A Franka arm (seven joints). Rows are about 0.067 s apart.
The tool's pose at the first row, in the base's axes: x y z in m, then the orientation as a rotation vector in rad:
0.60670 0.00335 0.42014 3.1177 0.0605 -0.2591
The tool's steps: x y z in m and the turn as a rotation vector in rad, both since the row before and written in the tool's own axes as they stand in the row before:
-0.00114 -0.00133 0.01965 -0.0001 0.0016 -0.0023
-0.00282 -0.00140 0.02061 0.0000 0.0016 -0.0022
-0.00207 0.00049 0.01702 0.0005 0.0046 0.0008
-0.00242 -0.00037 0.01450 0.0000 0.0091 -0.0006
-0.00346 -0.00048 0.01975 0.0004 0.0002 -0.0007
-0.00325 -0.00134 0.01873 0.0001 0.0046 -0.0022
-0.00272 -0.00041 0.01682 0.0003 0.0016 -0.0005
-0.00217 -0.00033 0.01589 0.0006 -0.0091 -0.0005
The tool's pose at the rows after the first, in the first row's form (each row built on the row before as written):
0.60229 0.00433 0.40094 3.1180 0.0641 -0.2566
0.59609 0.00529 0.38106 3.1183 0.0675 -0.2541
0.59132 0.00445 0.36461 3.1194 0.0662 -0.2470
0.58664 0.00450 0.35067 3.1207 0.0672 -0.2328
0.58028 0.00454 0.33165 3.1212 0.0683 -0.2325
0.57424 0.00547 0.31360 3.1220 0.0718 -0.2254
0.56912 0.00552 0.29734 3.1225 0.0726 -0.2229
0.56471 0.00554 0.28192 3.1219 0.0732 -0.2372

